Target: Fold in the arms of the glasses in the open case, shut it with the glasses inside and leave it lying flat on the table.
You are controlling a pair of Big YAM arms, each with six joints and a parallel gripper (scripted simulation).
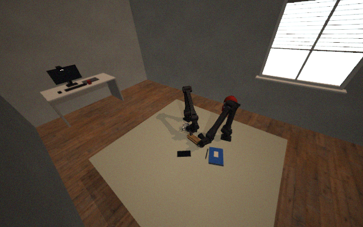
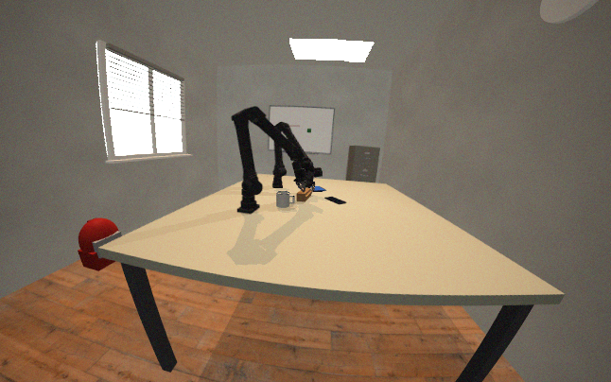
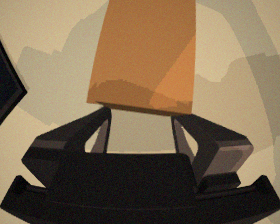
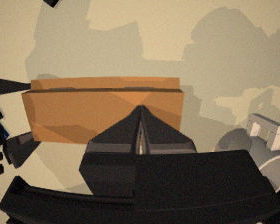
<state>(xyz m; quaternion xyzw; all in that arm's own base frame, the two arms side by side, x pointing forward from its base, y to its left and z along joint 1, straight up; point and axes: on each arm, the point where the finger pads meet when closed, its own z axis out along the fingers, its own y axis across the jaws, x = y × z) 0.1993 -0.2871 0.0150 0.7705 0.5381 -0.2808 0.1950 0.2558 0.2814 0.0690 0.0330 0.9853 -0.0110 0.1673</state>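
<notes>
Now: right hand 4 cm to the right of the glasses case and 3 cm above it.
</notes>
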